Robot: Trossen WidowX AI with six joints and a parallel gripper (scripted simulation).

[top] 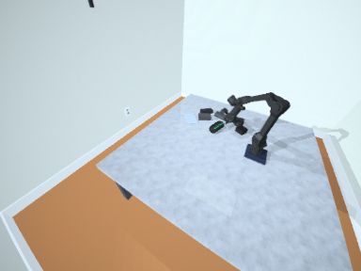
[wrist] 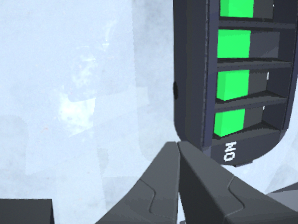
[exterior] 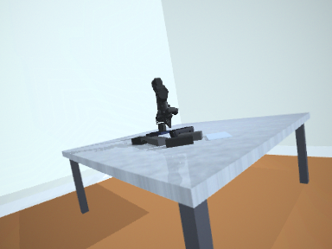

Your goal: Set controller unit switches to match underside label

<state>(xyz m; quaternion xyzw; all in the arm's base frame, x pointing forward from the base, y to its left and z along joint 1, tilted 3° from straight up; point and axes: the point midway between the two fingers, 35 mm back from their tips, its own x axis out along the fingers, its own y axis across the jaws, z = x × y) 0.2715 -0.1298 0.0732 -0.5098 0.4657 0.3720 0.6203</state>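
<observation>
My gripper tip is now 8 cm short of the bar, 16 cm to the left of it and 4 cm above it. From my gripper tip the other things lie so: white sheet: 32 cm ahead, 4 cm to the left, 6 cm below; block: 22 cm ahead, 5 cm to the right, 4 cm below.
</observation>
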